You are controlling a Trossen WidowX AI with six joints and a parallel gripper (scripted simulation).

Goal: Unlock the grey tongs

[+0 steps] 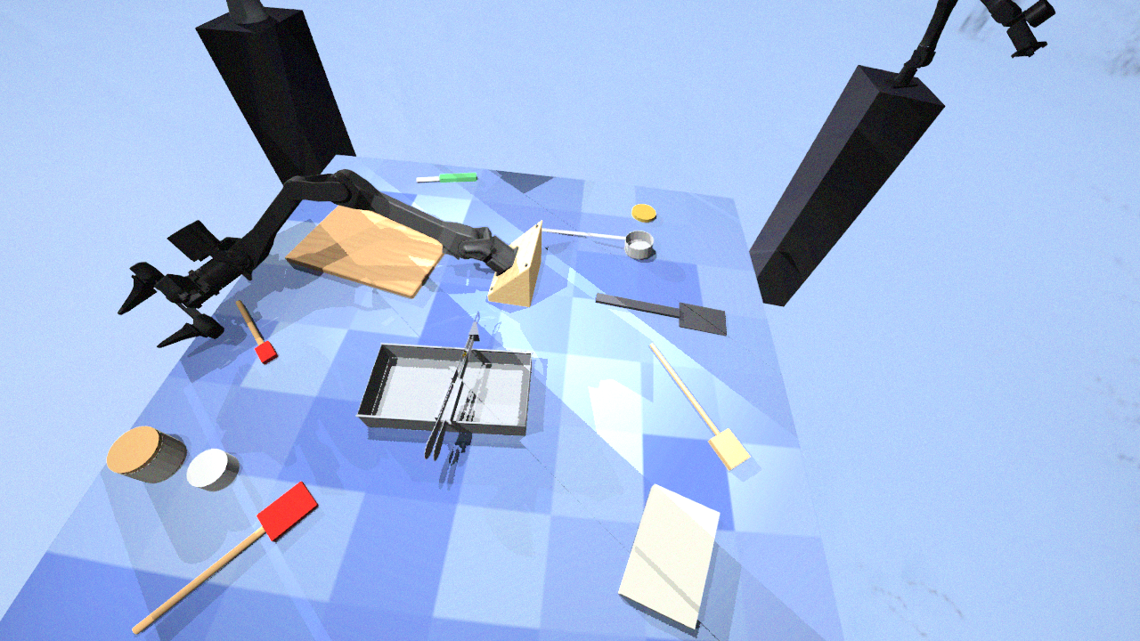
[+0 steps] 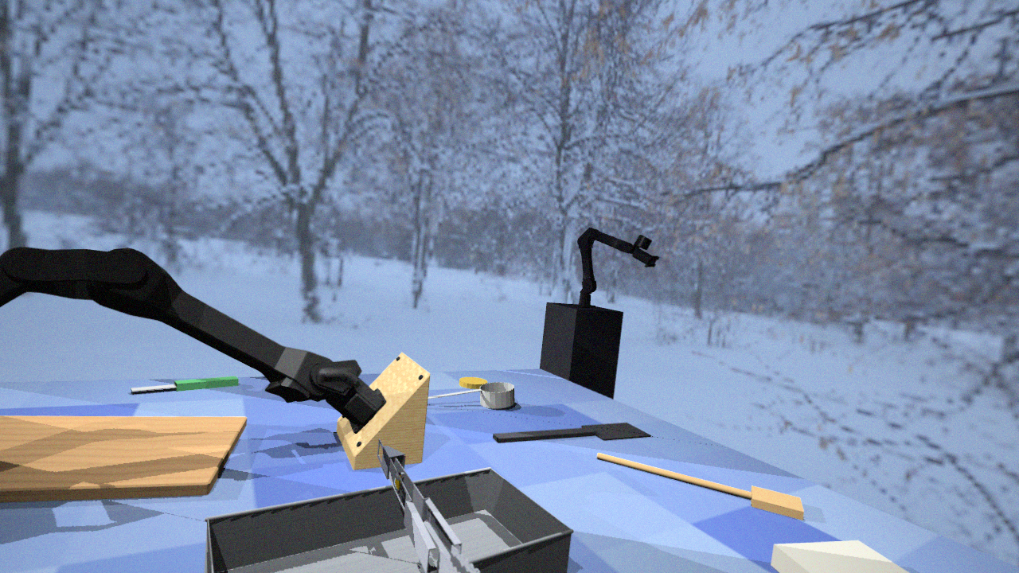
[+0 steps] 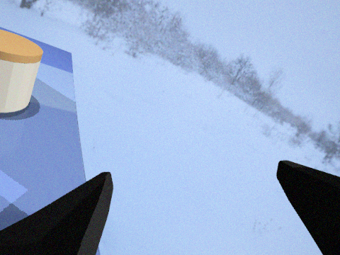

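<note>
My gripper tip is 61 cm to the right of the roasting tin, 7 cm above it and 4 cm past it. From my gripper tip the other things lie so: red spatula 37 cm to the left, 28 cm ahead, 9 cm below; then wooden board 40 cm behind, 27 cm to the left, 9 cm below; then yellow lock piece 62 cm to the left, 10 cm behind, 3 cm below.
</note>
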